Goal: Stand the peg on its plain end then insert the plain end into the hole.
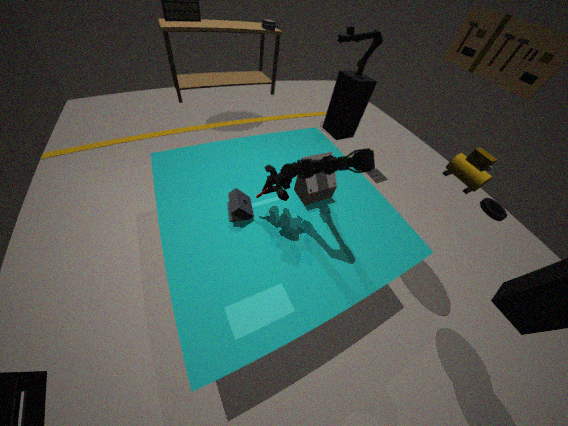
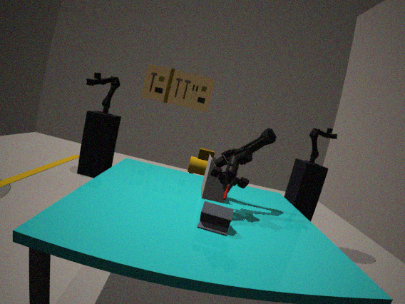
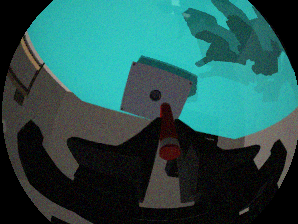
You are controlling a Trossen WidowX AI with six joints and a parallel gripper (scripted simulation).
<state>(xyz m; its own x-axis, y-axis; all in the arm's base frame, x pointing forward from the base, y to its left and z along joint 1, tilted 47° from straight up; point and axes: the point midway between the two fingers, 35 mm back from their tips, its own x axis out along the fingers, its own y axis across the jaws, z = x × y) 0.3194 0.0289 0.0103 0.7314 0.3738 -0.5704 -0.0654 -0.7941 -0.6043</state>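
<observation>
Right now the sloped grey panel is 10 cm ahead of my gripper tip, 4 cm to the right of it and 9 cm below it. From my gripper tip the other things lie so: red peg: 1 cm behind, 1 cm above.
</observation>
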